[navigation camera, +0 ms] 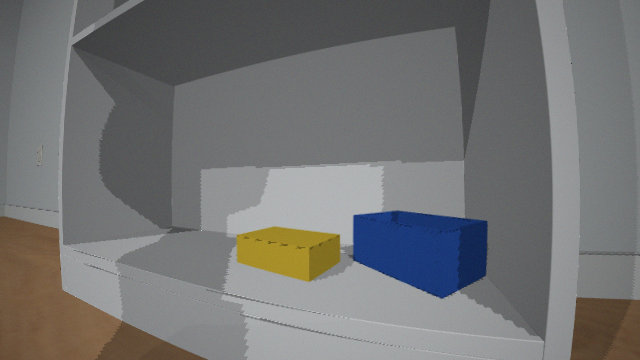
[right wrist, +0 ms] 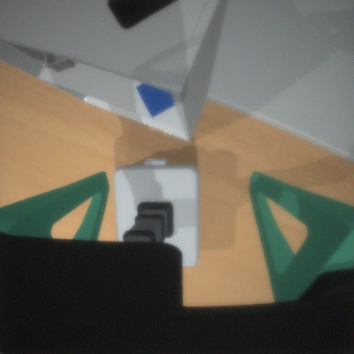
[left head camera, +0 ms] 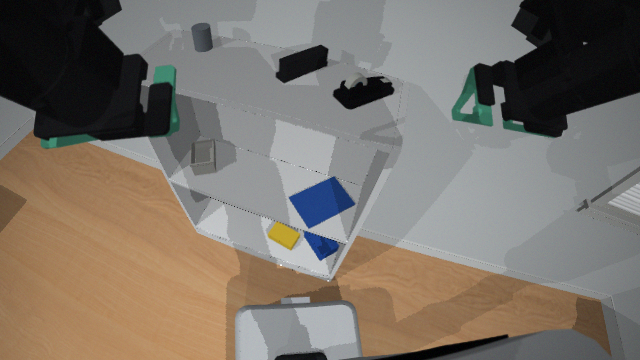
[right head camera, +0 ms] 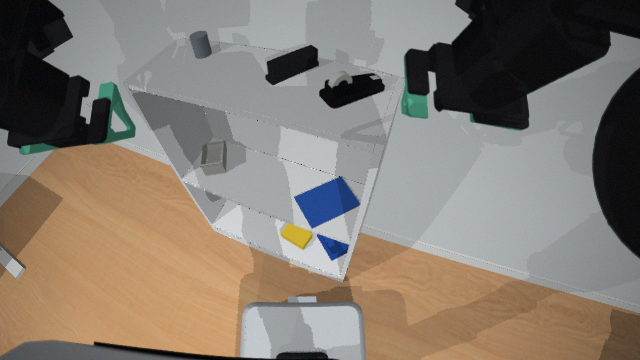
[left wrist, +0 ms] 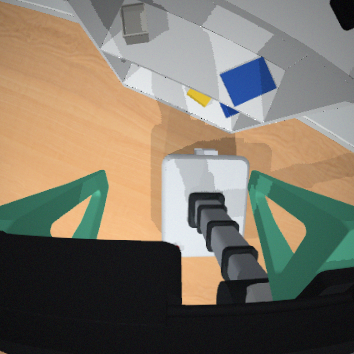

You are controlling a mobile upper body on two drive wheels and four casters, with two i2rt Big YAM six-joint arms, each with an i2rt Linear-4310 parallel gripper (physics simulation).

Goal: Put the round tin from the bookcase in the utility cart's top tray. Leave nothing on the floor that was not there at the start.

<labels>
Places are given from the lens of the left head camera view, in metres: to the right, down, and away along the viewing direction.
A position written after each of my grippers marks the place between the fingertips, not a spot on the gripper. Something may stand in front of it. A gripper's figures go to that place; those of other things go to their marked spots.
my left gripper (left head camera: 140,128): -0.21, -0.06, 0.28
my right gripper (left head camera: 479,119): 0.22, -0.08, 0.35
flat blue item (left head camera: 320,202): 0.00, 0.09, 1.09
black tape dispenser (left head camera: 357,90): 0.09, -0.21, 0.64
The marked spots on the black tape dispenser and the flat blue item are 0.54 m apart.
</labels>
